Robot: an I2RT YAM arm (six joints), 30 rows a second.
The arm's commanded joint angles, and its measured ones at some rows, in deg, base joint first. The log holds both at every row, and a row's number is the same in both.
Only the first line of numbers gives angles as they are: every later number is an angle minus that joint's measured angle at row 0.
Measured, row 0:
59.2 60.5 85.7 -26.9 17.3 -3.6
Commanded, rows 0 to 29:
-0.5 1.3 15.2 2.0 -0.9 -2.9
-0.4 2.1 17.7 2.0 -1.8 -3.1
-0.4 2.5 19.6 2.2 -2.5 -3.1
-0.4 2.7 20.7 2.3 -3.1 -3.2
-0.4 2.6 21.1 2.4 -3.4 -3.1
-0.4 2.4 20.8 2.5 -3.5 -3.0
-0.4 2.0 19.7 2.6 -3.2 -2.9
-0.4 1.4 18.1 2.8 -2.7 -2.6
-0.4 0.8 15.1 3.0 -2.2 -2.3
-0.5 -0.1 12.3 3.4 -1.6 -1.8
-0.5 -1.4 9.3 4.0 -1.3 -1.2
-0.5 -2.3 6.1 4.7 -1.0 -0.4
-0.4 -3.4 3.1 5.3 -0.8 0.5
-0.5 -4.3 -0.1 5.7 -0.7 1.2
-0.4 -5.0 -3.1 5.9 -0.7 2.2
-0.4 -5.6 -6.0 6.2 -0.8 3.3
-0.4 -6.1 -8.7 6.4 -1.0 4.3
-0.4 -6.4 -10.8 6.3 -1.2 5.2
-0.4 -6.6 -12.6 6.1 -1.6 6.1
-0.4 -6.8 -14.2 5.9 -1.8 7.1
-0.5 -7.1 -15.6 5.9 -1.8 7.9
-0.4 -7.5 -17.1 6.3 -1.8 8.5
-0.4 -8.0 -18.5 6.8 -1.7 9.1
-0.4 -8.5 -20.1 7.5 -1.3 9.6
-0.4 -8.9 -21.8 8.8 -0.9 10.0
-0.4 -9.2 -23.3 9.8 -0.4 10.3
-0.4 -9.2 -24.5 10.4 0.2 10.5
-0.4 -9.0 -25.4 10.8 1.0 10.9
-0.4 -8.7 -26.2 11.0 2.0 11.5
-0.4 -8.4 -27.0 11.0 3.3 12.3
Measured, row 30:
-0.1 -7.9 -24.8 5.6 -1.9 8.8
